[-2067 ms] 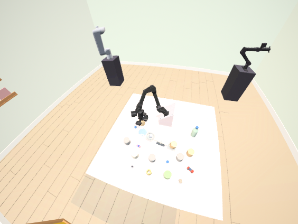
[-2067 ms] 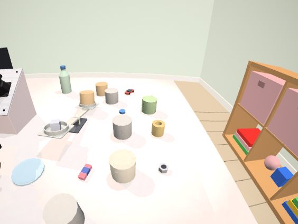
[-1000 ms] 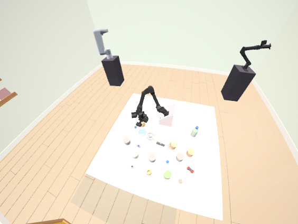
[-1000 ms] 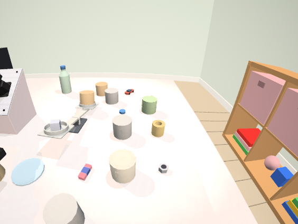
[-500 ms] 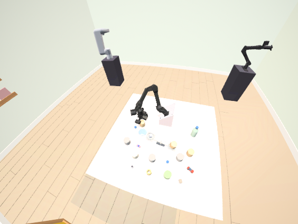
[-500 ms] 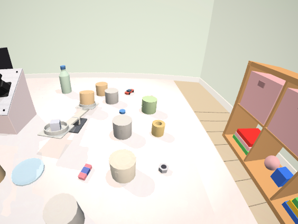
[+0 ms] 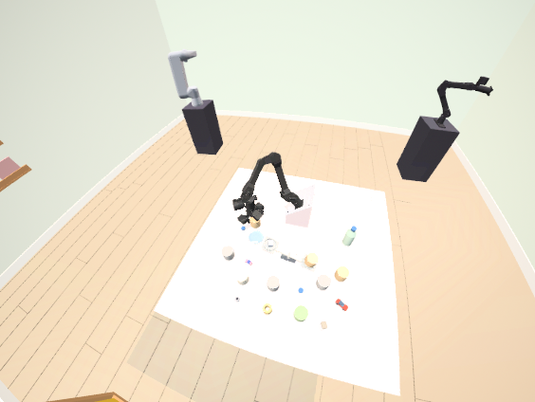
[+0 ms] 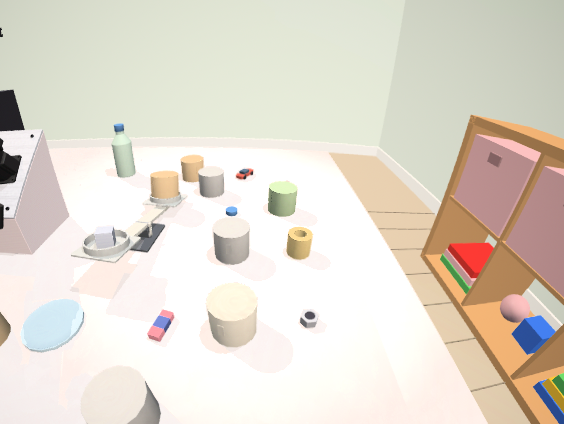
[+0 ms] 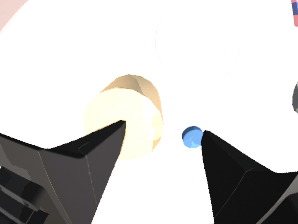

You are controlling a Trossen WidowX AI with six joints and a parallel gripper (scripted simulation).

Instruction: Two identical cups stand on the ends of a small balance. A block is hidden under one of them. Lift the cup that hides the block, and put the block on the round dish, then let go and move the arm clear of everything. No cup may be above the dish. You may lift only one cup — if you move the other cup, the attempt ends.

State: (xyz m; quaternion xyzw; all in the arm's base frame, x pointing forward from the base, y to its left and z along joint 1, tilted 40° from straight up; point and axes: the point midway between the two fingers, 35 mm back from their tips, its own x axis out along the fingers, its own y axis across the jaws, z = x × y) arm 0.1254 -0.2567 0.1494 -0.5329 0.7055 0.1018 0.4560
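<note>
My gripper tip is 150 mm to the right of the pale block and 140 mm short of it. From my gripper tip the other things lie so: pale blue round dish: 80 mm below, 70 mm ahead, 30 mm to the left; balance: 270 mm to the left, 170 mm ahead, 50 mm below; pink-blue eraser: 250 mm ahead, 80 mm below, 30 mm to the left.
</note>
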